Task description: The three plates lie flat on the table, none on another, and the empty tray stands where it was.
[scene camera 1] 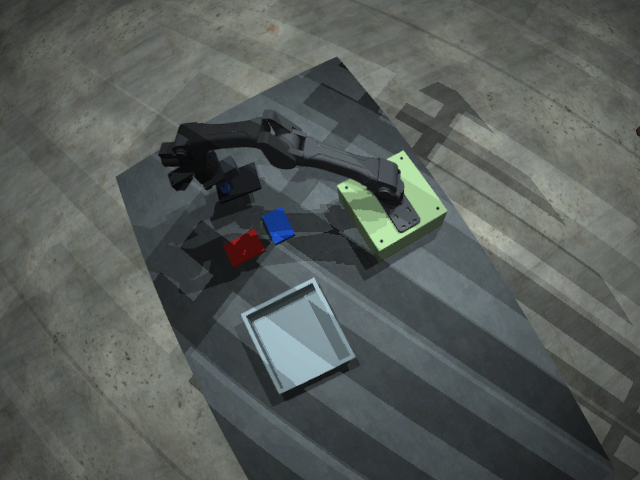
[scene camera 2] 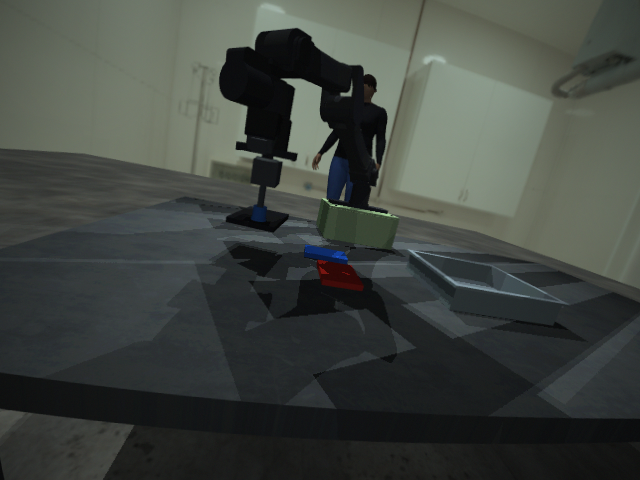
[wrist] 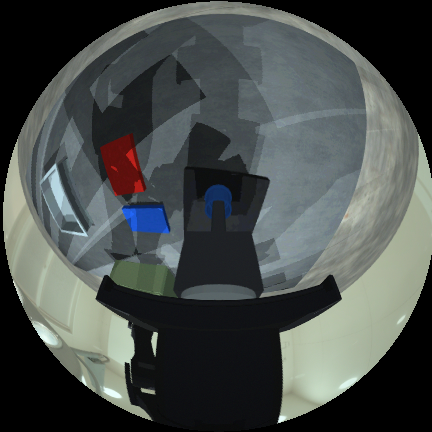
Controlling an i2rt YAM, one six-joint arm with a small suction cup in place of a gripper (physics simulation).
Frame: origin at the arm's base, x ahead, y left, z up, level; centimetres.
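Where they show: hand, tool point: [scene camera 1: 227, 189] [scene camera 2: 257, 224] [wrist: 218, 192]; arm's base, link origin: [scene camera 1: 391, 198] [scene camera 2: 357, 207].
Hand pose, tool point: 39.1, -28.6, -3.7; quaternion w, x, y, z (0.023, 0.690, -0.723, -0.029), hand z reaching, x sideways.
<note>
Things, the pixels of their centre, and the offset from my tool point, as dx, dy, dz. Level surfaces: height alone.
- black plate, body centre: [wrist: 219, 220] [scene camera 2: 260, 217] [scene camera 1: 237, 183] -3.7, +0.0, +0.7
- blue plate, body centre: [wrist: 144, 218] [scene camera 2: 325, 254] [scene camera 1: 278, 225] -8.7, +15.7, -6.0
- red plate, body centre: [wrist: 120, 166] [scene camera 2: 338, 274] [scene camera 1: 244, 248] +3.5, +16.9, -6.0
- grey tray, body centre: [scene camera 2: 474, 283] [scene camera 1: 298, 337] [wrist: 60, 201] +1.2, +48.1, -4.0
- dark table, surface height: dz -6.5
My suction cup [scene camera 1: 225, 188] [scene camera 2: 259, 213] [wrist: 217, 196] sits on the top of a black plate [scene camera 1: 247, 178] [scene camera 2: 275, 220] [wrist: 254, 189] and holds it at the far left of the table, close over the surface. I cannot tell whether the plate touches the table. A blue plate [scene camera 1: 278, 225] [scene camera 2: 325, 253] [wrist: 146, 218] lies flat nearby. A red plate [scene camera 1: 244, 248] [scene camera 2: 339, 275] [wrist: 123, 165] lies flat beside it, apart from it. The grey tray [scene camera 1: 277, 296] [scene camera 2: 499, 305] [wrist: 54, 193] stands empty nearer the front.
The arm's green base block [scene camera 1: 375, 229] [scene camera 2: 356, 229] [wrist: 137, 278] stands at the table's right edge. The dark table [scene camera 1: 413, 333] ends close to the left of the black plate. A standing figure shows in the background of scene camera 2.
</note>
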